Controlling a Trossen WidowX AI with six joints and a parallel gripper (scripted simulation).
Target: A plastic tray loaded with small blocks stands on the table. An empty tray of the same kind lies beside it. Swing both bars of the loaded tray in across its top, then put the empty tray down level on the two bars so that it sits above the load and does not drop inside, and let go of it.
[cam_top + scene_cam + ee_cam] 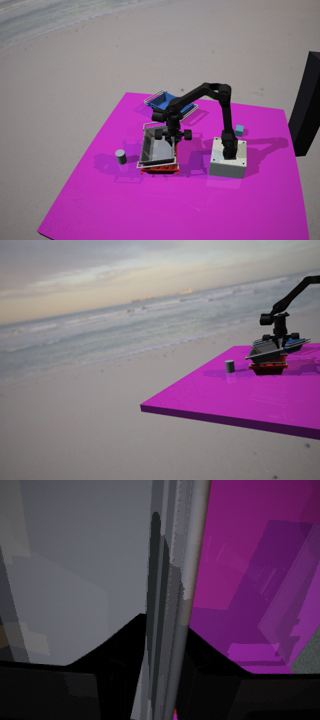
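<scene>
The grey tray lies 80 mm ahead of my gripper tip and 20 mm above it. From my gripper tip the other things lie so: grey cylinder 290 mm ahead, 20 mm to the left, 70 mm below.
</scene>
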